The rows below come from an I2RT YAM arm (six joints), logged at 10 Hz.
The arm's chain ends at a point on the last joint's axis. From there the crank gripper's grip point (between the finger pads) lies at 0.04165 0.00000 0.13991 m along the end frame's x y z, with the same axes.
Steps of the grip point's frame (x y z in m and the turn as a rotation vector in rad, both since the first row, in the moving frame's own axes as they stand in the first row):
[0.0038, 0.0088, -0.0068, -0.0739, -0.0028, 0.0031]
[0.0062, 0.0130, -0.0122, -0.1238, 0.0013, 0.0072]
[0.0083, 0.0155, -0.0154, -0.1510, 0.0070, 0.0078]
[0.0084, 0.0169, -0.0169, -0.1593, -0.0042, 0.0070]
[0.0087, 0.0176, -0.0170, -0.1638, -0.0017, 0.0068]
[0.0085, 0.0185, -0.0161, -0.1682, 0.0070, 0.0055]
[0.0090, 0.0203, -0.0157, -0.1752, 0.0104, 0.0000]
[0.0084, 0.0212, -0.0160, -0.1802, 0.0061, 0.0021]
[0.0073, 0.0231, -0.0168, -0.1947, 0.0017, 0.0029]
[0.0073, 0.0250, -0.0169, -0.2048, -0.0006, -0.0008]
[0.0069, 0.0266, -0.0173, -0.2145, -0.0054, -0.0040]
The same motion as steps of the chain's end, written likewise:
[0.0042, -0.0017, -0.0065, -0.0739, -0.0028, 0.0031]
[0.0061, -0.0046, -0.0111, -0.1238, 0.0013, 0.0072]
[0.0074, -0.0059, -0.0135, -0.1510, 0.0070, 0.0078]
[0.0091, -0.0056, -0.0153, -0.1593, -0.0042, 0.0070]
[0.0090, -0.0055, -0.0152, -0.1638, -0.0017, 0.0068]
[0.0076, -0.0051, -0.0138, -0.1682, 0.0070, 0.0055]
[0.0076, -0.0040, -0.0131, -0.1752, 0.0104, 0.0000]
[0.0076, -0.0039, -0.0135, -0.1802, 0.0061, 0.0021]
[0.0071, -0.0041, -0.0141, -0.1947, 0.0017, 0.0029]
[0.0074, -0.0034, -0.0140, -0.2048, -0.0006, -0.0008]
[0.0076, -0.0030, -0.0143, -0.2145, -0.0054, -0.0040]

